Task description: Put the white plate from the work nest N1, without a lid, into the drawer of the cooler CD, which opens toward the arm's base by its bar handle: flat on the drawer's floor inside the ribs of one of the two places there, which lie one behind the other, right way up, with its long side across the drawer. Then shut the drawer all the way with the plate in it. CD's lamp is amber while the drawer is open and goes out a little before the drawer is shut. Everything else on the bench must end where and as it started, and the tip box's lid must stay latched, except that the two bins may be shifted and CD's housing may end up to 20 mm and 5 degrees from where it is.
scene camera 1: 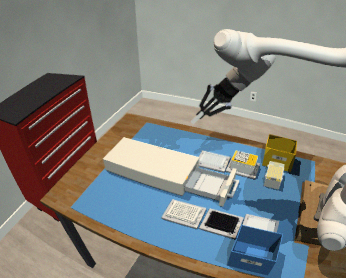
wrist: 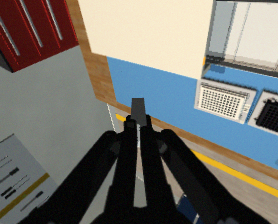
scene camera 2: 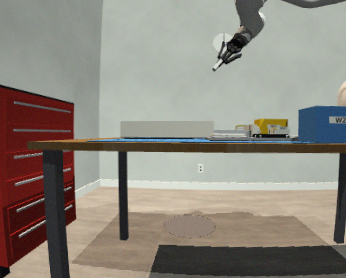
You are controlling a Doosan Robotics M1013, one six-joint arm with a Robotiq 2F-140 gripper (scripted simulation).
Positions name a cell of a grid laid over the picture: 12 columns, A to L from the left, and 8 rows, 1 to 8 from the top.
Labels:
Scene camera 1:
my gripper: G4
cooler CD: F5
blue bin: I7
yellow bin: J5

